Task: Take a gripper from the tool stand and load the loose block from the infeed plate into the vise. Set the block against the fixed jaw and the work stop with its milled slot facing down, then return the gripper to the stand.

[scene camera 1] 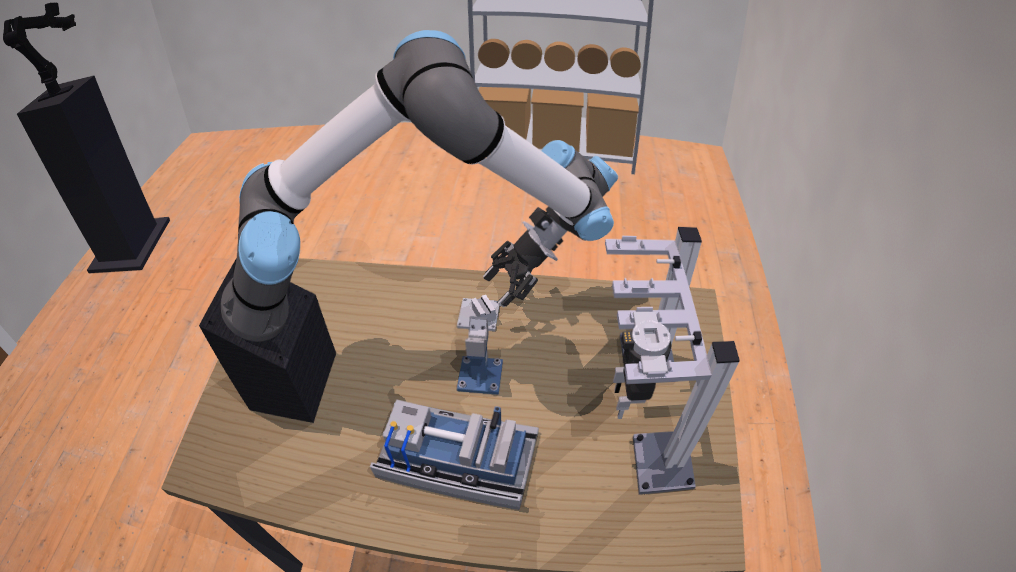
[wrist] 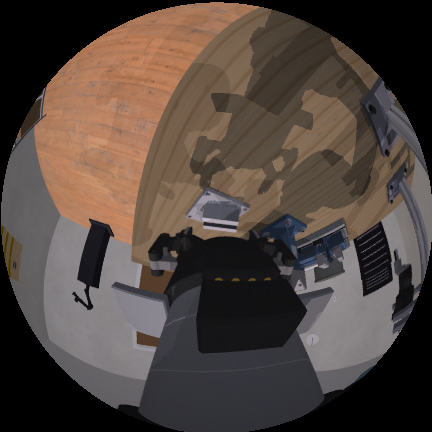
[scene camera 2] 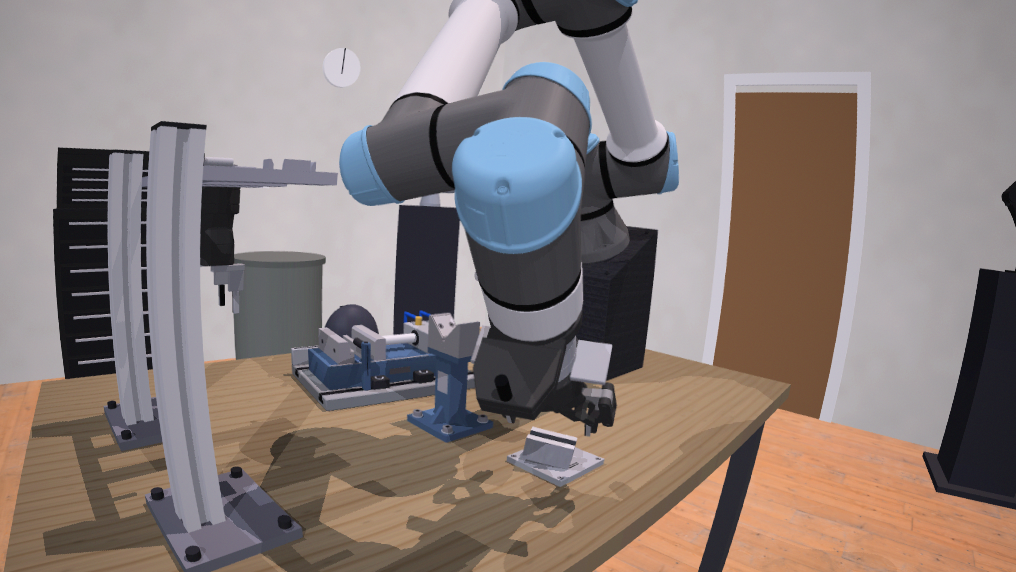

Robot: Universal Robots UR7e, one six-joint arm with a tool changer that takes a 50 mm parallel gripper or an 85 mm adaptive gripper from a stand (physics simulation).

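Pixels of known places: arm's base, link origin: (scene camera 1: 253,309) (scene camera 2: 595,244).
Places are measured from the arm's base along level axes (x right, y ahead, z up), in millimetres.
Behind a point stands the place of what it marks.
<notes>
The loose block (scene camera 1: 484,305) @[x -202, y 469, z -222 mm] (scene camera 2: 548,450) @[x -206, y 484, z -225 mm] (wrist: 220,215) @[x -206, y 483, z -223 mm] sits tilted on the infeed plate (scene camera 1: 465,322) @[x -174, y 423, z -248 mm] (scene camera 2: 591,460) @[x -243, y 432, z -248 mm] (wrist: 198,203) @[x -241, y 468, z -248 mm], its dark slot on the upper side. My gripper (scene camera 1: 496,286) (scene camera 2: 548,424) (wrist: 220,236), the black adaptive one, is open, tilted, and close to the block, with nothing between its fingers. In scene camera 2 the wrist hides part of it. The vise (scene camera 1: 426,449) @[x 199, y 351, z -197 mm] (scene camera 2: 398,370) @[x 126, y 423, z -216 mm] (wrist: 320,250) @[x 137, y 464, z -204 mm] has an empty gap between its jaws; the fixed jaw (scene camera 1: 504,446) @[x 214, y 501, z -160 mm] and the dark work stop (scene camera 1: 496,416) @[x 146, y 489, z -161 mm] show at its right end.
A blue pedestal with a V-shaped head (scene camera 1: 477,348) @[x 13, y 456, z -115 mm] (scene camera 2: 450,387) @[x -35, y 473, z -189 mm] (wrist: 285,231) @[x -36, y 471, z -234 mm] stands between the infeed plate and the vise. The tool stand (scene camera 1: 700,412) @[x 253, y 839, z -26 mm] (scene camera 2: 177,319) @[x -59, y 861, z -42 mm] holds the parallel gripper (scene camera 1: 639,387) (scene camera 2: 217,234) at the table's right in scene camera 1.
</notes>
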